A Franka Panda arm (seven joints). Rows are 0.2 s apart.
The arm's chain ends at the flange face. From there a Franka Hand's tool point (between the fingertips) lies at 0.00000 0.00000 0.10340 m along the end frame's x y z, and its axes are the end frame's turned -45 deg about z.
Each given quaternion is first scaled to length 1.
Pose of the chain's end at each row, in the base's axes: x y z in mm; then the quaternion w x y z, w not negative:
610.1 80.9 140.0 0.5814 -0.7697 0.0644 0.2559
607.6 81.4 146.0 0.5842 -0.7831 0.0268 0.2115
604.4 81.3 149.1 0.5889 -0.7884 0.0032 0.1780
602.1 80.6 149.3 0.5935 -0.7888 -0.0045 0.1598
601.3 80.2 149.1 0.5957 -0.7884 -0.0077 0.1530
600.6 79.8 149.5 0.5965 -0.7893 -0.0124 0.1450
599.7 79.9 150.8 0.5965 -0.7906 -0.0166 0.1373
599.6 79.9 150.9 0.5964 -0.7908 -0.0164 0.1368
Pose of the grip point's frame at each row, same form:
577.1 176.8 120.0 0.6350 -0.7357 -0.2350 0.0139
576.6 177.2 122.4 0.6207 -0.7338 -0.2749 -0.0282
575.8 177.4 124.0 0.6122 -0.7296 -0.2987 -0.0609
575.5 177.3 124.0 0.6095 -0.7270 -0.3060 -0.0795
575.4 177.1 123.9 0.6089 -0.7255 -0.3088 -0.0866
575.4 176.8 124.0 0.6066 -0.7245 -0.3135 -0.0943
575.2 177.0 124.9 0.6036 -0.7241 -0.3179 -0.1014
575.2 177.0 124.9 0.6033 -0.7243 -0.3178 -0.1018

